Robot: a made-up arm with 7 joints. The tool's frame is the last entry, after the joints.
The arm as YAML. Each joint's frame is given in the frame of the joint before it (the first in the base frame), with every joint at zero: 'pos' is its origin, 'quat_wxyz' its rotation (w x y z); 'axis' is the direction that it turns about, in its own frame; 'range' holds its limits. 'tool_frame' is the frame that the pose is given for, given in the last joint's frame.
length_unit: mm
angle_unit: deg
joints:
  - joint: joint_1
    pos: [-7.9, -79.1, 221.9]
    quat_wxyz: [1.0, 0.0, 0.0, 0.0]
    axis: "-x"
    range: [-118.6, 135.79]
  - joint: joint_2
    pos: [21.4, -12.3, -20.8]
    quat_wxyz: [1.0, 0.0, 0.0, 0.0]
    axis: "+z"
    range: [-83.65, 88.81]
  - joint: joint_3
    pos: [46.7, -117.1, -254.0]
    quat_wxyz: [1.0, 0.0, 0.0, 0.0]
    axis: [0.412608, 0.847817, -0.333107]
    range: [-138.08, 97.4]
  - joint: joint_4
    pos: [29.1, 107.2, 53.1]
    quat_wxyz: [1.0, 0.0, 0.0, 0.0]
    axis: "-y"
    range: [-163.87, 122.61]
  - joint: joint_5
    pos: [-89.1, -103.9, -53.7]
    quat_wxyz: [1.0, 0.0, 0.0, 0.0]
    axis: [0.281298, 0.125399, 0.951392]
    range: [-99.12, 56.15]
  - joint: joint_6
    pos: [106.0, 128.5, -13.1]
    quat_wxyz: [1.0, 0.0, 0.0, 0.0]
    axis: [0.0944, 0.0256, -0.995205]
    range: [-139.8, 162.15]
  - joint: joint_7
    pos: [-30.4, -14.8, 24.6]
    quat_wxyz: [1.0, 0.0, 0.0, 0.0]
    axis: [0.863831, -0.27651, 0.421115]
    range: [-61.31, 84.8]
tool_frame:
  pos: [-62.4, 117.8, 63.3]
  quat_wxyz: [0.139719, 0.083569, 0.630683, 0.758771]
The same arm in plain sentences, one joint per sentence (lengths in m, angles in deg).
The arm has seven revolute joints in a row. What follows holds with every joint at zero, and every direction is one of the base frame's.
Joint 1 is mounted 0.0079 m along -x and 0.0791 m along -y and 0.2219 m along +z from the base frame's origin and turns about -x, from -118.6 to 135.79 deg.
Joint 2 is mounted 0.0214 m along +x and 0.0123 m along -y and 0.0208 m along -z from joint 1 and turns about +z, from -83.65 to 88.81 deg.
Joint 3 is mounted 0.0467 m along +x and 0.1171 m along -y and 0.254 m along -z from joint 2 and turns about the direction (0.412608, 0.847817, -0.333107), from -138.08 to 97.4 deg.
Joint 4 is mounted 0.0291 m along +x and 0.1072 m along +y and 0.0531 m along +z from joint 3 and turns about -y, from -163.87 to 122.61 deg.
Joint 5 is mounted 0.0891 m along -x and 0.1039 m along -y and 0.0537 m along -z from joint 4 and turns about the direction (0.281298, 0.125399, 0.951392), from -99.12 to 56.15 deg.
Joint 6 is mounted 0.106 m along +x and 0.1285 m along +y and 0.0131 m along -z from joint 5 and turns about the direction (0.0944, 0.0256, -0.995205), from -139.8 to 162.15 deg.
Joint 7 is mounted 0.0304 m along -x and 0.0148 m along -y and 0.0246 m along +z from joint 6 and turns about the direction (0.863831, -0.27651, 0.421115), from -61.31 to 84.8 deg.
The tool frame, which is the frame that the pose is given for, is mounted 0.0624 m along -x and 0.1178 m along +y and 0.0633 m along +z from joint 7; its axes are the base frame's turned by roll 79, pitch 2.83 and yaw 161.47 deg (as in URDF: about the fixed x, then y, then z).

